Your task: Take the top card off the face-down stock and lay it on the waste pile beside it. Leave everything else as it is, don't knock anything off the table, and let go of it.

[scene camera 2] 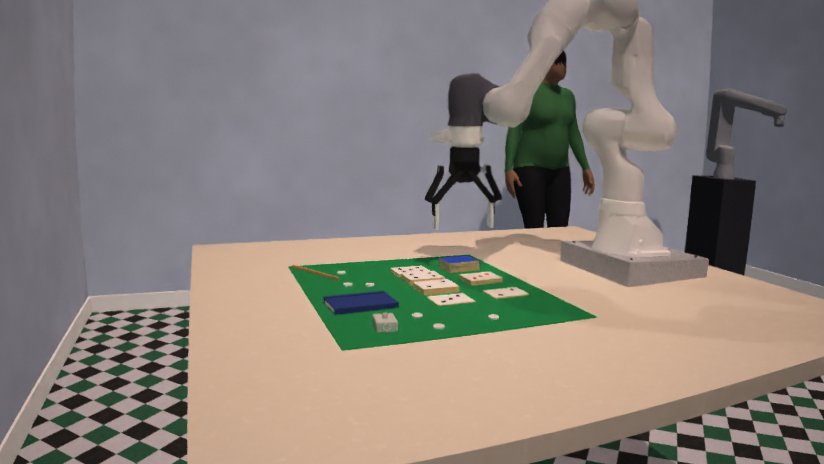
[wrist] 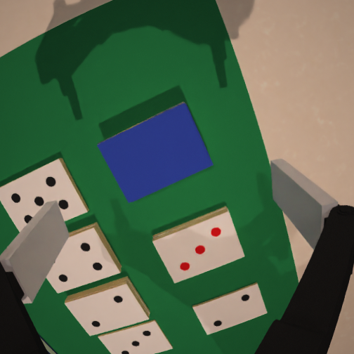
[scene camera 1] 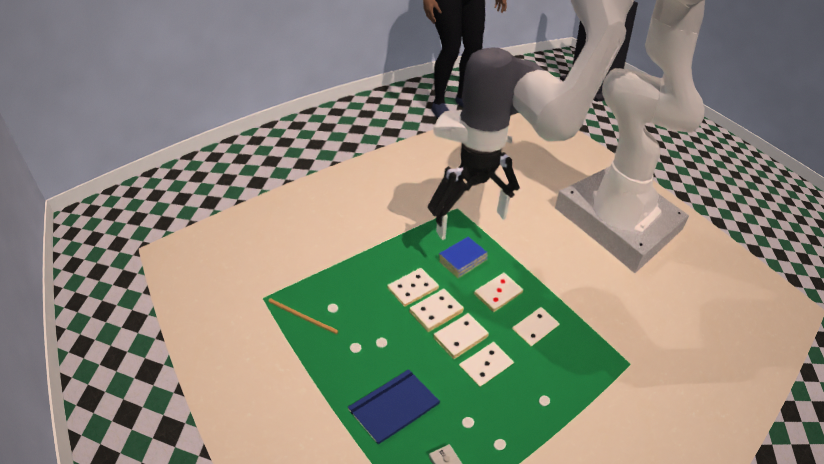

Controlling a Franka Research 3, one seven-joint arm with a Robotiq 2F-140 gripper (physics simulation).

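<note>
The face-down stock is a neat stack with a blue top, near the mat's back corner. Beside it lies a low face-up pile with three red dots, which looks like the waste pile. My gripper is open and empty, with its fingers pointing down. It hangs above the table near the stock, and in the wrist view the stock and the red-dotted pile show between its wide-set fingers.
Face-up piles with black dots form a row beside these. A two-dot card lies apart. The green mat also bears a dark blue book, an orange stick, white discs and a small grey box.
</note>
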